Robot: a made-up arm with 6 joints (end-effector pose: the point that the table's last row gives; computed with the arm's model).
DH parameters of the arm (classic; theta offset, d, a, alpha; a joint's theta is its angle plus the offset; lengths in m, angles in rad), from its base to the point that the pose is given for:
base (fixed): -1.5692 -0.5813 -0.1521 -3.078
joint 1: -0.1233 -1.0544 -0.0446 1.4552
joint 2: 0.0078 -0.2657 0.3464 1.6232
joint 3: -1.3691 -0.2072 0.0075 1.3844
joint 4: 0 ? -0.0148 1.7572
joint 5: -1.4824 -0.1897 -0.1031 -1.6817
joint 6: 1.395 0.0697 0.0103 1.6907
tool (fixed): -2.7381 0.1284 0 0
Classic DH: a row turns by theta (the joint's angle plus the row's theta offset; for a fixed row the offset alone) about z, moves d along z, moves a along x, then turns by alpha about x.
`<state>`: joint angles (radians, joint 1 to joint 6).
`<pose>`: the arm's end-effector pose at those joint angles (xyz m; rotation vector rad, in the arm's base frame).
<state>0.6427 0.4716 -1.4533 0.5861 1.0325 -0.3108</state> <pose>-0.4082 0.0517 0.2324 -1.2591 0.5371 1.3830</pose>
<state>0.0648 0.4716 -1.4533 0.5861 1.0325 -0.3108</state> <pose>-0.2959 -0.1261 0.2396 -1.5131 0.1987 1.8511</pose>
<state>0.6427 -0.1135 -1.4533 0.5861 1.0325 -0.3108</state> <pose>-0.4419 -0.0333 0.4399 -1.4775 1.1230 1.5217</pose>
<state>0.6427 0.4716 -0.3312 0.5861 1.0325 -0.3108</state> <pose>-0.3697 0.0782 0.2559 -2.1496 -0.3023 1.7132</pose>
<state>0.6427 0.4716 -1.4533 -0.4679 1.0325 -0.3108</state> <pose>-0.3792 0.1760 0.2827 -1.5540 1.6900 1.0880</pose>
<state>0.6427 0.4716 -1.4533 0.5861 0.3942 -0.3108</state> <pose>-0.4413 0.0682 0.2430 -1.8266 0.0890 1.1901</pose>
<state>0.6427 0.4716 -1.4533 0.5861 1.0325 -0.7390</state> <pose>-0.3768 0.0716 0.1928 -1.3915 0.9394 1.1093</pose>
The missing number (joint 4, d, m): -0.0343
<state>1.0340 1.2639 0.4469 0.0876 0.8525 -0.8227</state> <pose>-0.1934 0.4444 0.1547 -2.4917 -0.1484 -0.6065</pose>
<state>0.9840 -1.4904 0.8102 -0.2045 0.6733 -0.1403</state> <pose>-0.2979 0.3063 0.9003 0.6066 0.5937 -1.8571</pose>
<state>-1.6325 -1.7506 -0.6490 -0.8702 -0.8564 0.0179</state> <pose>-0.0157 -0.2333 0.8822 -0.5409 -0.5414 1.1762</pose>
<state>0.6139 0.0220 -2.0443 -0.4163 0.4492 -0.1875</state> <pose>-0.3758 0.1059 0.3899 -1.5386 1.9992 1.4744</pose>
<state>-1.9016 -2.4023 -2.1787 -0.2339 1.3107 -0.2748</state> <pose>-0.2041 -0.1177 0.7466 -1.8739 -0.2621 -1.6417</pose>
